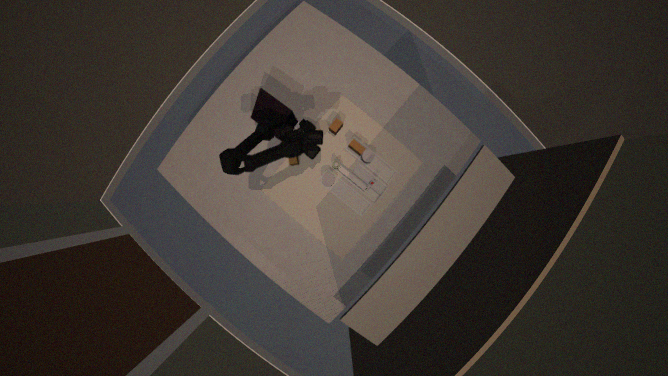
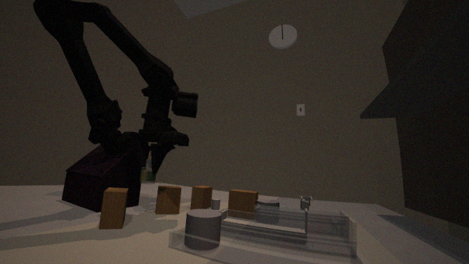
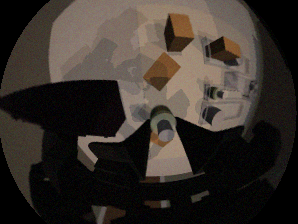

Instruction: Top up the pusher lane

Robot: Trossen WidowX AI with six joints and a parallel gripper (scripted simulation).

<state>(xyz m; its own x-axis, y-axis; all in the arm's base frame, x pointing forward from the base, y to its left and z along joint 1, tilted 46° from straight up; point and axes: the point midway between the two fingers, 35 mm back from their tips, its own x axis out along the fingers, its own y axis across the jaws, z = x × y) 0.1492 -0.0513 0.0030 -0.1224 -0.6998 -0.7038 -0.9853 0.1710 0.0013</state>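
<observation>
The clear pusher lane fixture lies 33 cm ahead of my gripper tip, 9 cm below it and 1 cm to the left of it.
</observation>
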